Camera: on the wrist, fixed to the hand. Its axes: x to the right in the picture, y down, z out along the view.
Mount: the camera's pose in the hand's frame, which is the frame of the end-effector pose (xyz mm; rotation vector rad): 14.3 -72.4 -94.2 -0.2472 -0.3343 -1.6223
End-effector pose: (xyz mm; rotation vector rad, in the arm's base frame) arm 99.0 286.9 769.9 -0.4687 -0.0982 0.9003
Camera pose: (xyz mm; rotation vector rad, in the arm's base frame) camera 186.8 226.7 715.3 -0.3107 -0.7749 -0.6532
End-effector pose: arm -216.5 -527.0 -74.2 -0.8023 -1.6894 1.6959
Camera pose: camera -152.4 -456.2 -2.1 0.7566 -1.8094 0.4404
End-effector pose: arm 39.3 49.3 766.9 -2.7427 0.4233 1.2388
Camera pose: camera 137.3 96.2 817.2 -1.7671 -1.6554 1.0476
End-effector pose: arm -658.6 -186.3 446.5 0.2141 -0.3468 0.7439
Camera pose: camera -576.8 -200.1 360.2 0.3030 -0.4468 -0.9418
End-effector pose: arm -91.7 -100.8 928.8 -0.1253 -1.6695 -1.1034
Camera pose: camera -72.6 -214.4 896.4 -1.0208 1.6019 2.2892
